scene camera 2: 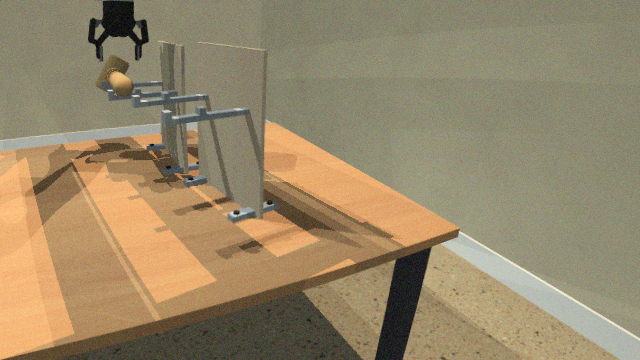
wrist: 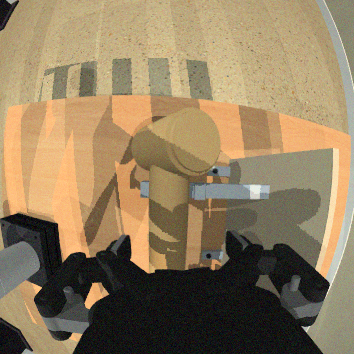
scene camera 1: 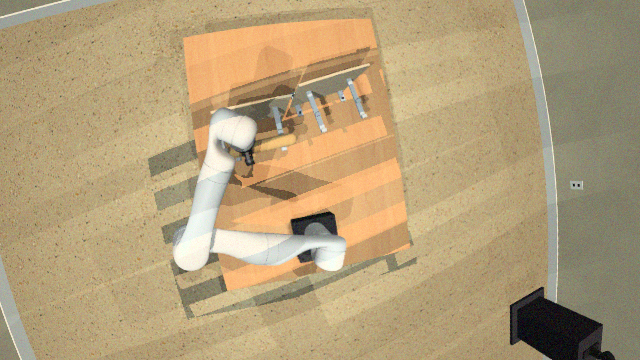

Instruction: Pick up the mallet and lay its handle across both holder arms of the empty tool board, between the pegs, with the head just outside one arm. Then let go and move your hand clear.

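Frame: origin at the arm's base, x up, y back, z right, level; millimetres.
Where they show: gripper, fingertip midpoint: (scene camera 2: 119,60) (wrist: 178,243); arm's base at its link origin: (wrist: 27,256) (scene camera 1: 315,233).
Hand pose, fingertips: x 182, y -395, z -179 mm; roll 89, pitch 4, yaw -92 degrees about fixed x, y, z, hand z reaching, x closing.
Note:
Each offset is from my fingertips to the centre of the thing. "spot": to the spot under its first point. Level surfaces: height alone.
The wooden mallet @[dx -45, dy +12, dz +28 mm] (scene camera 1: 277,143) (scene camera 2: 120,83) (wrist: 169,200) lies across the holder arms of the left tool board @[dx -112, dy -66, dz +43 mm] (scene camera 2: 170,65) (wrist: 280,170). In the wrist view its handle crosses the far arm (wrist: 227,191) between the two pegs, and its head @[spot: dx -1, dy -11, dz -89 mm] (wrist: 195,140) is just outside that arm. The handle also crosses the near arm (scene camera 1: 278,120) (scene camera 2: 122,96) and extends past it; in the wrist view that arm is hidden below my gripper. My gripper (scene camera 2: 118,56) (wrist: 178,243) is open and empty. Its fingertips are above the handle, one on each side, apart from it in scene camera 2.
A second tool board @[dx -107, dy -110, dz +344 mm] (scene camera 1: 332,81) (scene camera 2: 237,125) stands beside the first, with two holder arms (scene camera 1: 316,112) (scene camera 1: 356,98). The boards stand on bolted feet on the wooden table @[dx -268 mm] (scene camera 1: 280,40) (scene camera 2: 350,200). The arm's black base (scene camera 1: 326,220) (wrist: 42,240) is at the table's front.

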